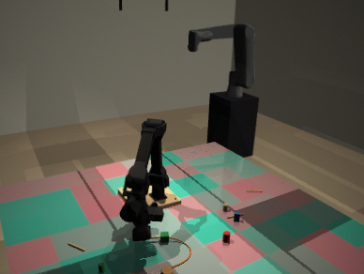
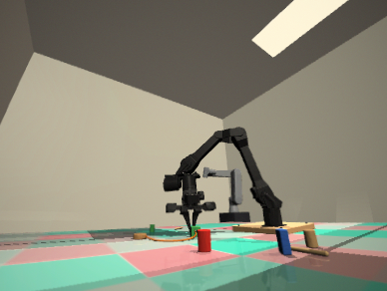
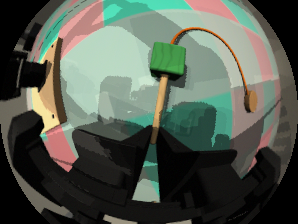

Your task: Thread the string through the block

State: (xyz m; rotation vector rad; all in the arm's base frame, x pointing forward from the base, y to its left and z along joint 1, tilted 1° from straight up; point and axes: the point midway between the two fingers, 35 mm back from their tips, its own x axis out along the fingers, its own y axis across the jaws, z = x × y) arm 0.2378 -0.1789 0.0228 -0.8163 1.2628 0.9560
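Now: gripper tip 3 cm short of the green block, 7 cm to the right of it and 1 cm below it. Also, from my gripper tip: green cylinder 8 cm ahead, 19 cm to the right, 1 cm above; round wooden button 19 cm ahead; thin wooden stick 2 cm ahead, 4 cm to the left, 1 cm above.
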